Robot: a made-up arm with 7 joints. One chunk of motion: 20 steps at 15 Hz.
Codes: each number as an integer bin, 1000 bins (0 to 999) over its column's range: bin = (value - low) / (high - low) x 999, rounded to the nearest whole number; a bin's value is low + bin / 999 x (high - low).
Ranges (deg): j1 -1.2..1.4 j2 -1.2..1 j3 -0.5..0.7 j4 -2.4..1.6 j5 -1..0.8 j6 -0.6..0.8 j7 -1.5..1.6
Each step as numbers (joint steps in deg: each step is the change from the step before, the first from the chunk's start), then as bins.
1 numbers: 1.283 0.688 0.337 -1.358 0.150 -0.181 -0.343
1 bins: 954 857 697 260 638 299 373
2 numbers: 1.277 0.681 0.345 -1.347 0.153 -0.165 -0.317
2 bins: 952 854 703 263 640 310 381
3 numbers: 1.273 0.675 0.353 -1.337 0.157 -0.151 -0.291
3 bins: 950 851 710 265 642 320 390
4 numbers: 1.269 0.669 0.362 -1.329 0.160 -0.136 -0.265
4 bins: 949 849 718 267 644 331 398
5 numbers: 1.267 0.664 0.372 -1.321 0.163 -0.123 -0.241
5 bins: 948 846 726 269 645 340 406
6 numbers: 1.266 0.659 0.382 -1.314 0.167 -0.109 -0.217
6 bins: 948 844 734 271 648 350 413
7 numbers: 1.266 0.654 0.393 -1.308 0.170 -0.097 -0.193
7 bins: 948 842 743 273 649 359 421
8 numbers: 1.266 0.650 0.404 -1.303 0.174 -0.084 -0.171
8 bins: 948 840 753 274 652 368 428
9 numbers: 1.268 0.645 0.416 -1.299 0.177 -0.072 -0.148
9 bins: 948 838 763 275 653 377 436
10 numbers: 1.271 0.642 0.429 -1.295 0.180 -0.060 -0.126
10 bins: 949 836 773 276 655 385 443
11 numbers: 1.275 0.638 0.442 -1.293 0.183 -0.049 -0.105
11 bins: 951 835 784 276 657 393 450
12 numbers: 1.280 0.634 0.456 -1.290 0.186 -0.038 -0.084
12 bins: 953 833 796 277 658 401 456
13 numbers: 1.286 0.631 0.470 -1.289 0.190 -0.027 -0.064
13 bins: 955 831 808 277 660 409 463
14 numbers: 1.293 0.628 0.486 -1.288 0.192 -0.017 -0.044
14 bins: 958 830 821 278 662 416 469
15 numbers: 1.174 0.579 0.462 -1.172 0.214 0.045 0.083
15 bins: 912 808 801 307 674 460 510
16 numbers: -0.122 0.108 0.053 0.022 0.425 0.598 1.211
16 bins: 414 594 460 605 791 855 874
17 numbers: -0.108 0.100 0.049 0.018 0.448 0.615 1.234
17 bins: 420 590 457 604 804 867 881
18 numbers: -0.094 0.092 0.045 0.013 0.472 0.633 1.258
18 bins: 425 587 454 603 817 880 889
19 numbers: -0.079 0.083 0.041 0.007 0.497 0.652 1.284
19 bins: 431 583 450 601 831 893 897
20 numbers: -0.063 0.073 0.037 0.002 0.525 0.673 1.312
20 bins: 437 578 447 600 846 908 906
